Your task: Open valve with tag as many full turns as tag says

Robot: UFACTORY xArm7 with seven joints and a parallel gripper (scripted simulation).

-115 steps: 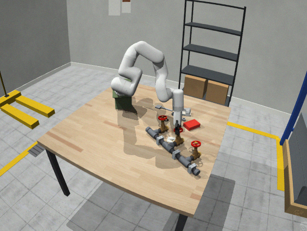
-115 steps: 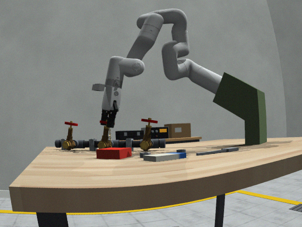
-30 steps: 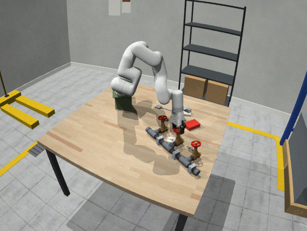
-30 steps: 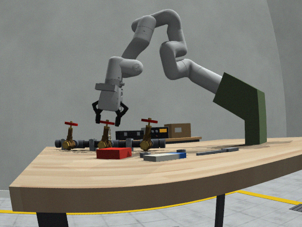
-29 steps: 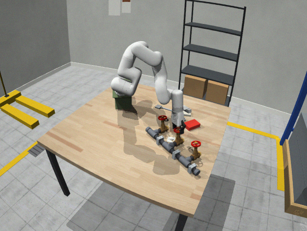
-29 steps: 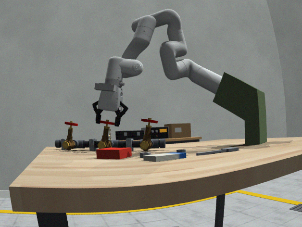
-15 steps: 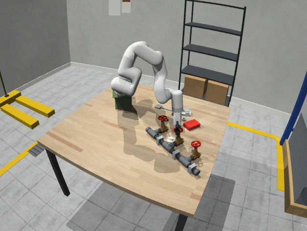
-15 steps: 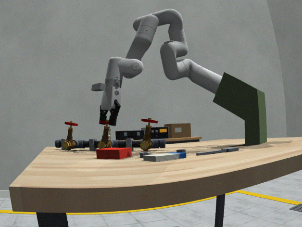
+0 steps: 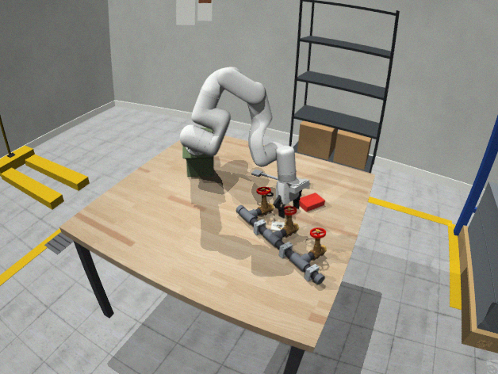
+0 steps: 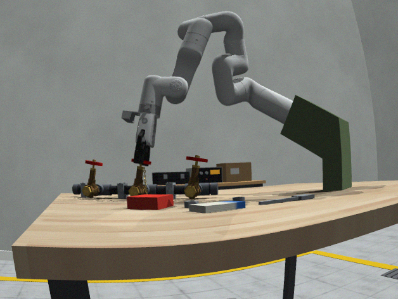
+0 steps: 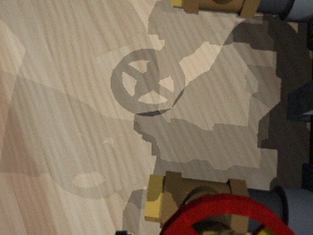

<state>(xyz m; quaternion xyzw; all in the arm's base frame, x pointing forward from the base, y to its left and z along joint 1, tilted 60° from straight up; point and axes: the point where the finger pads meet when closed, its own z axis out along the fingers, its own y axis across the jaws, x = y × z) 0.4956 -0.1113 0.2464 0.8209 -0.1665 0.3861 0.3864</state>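
Now: the white tag 120 mm below my hand, 50 mm behind it and 40 mm to the left of it. Round my hand: red block: 250 mm to the left, 110 mm below, 110 mm ahead; grey wrench: 470 mm to the left, 160 mm behind, 120 mm below; blue flat tool: 420 mm to the left, 120 mm below, 40 mm ahead.
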